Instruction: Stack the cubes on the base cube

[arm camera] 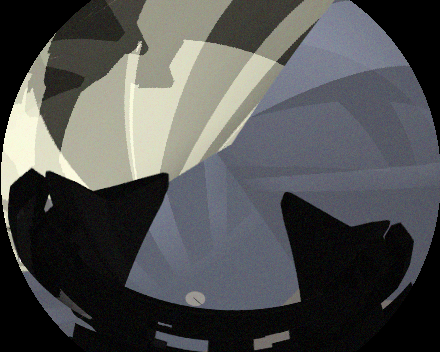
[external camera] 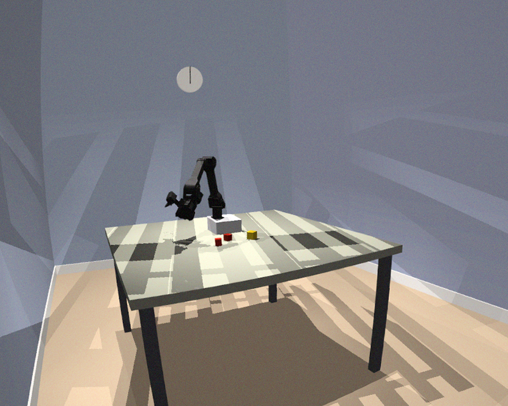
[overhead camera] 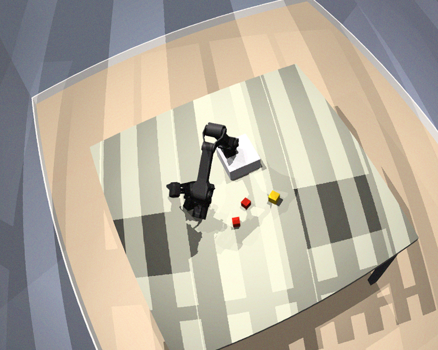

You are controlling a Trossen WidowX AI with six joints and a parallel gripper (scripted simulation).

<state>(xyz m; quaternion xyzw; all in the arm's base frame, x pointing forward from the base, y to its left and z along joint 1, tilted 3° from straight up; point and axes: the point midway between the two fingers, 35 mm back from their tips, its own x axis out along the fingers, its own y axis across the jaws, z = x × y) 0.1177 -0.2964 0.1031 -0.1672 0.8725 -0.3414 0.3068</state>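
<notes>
The yellow cube lies 39 cm to the left of my gripper tip, 20 cm ahead of it and 14 cm below it.
</notes>
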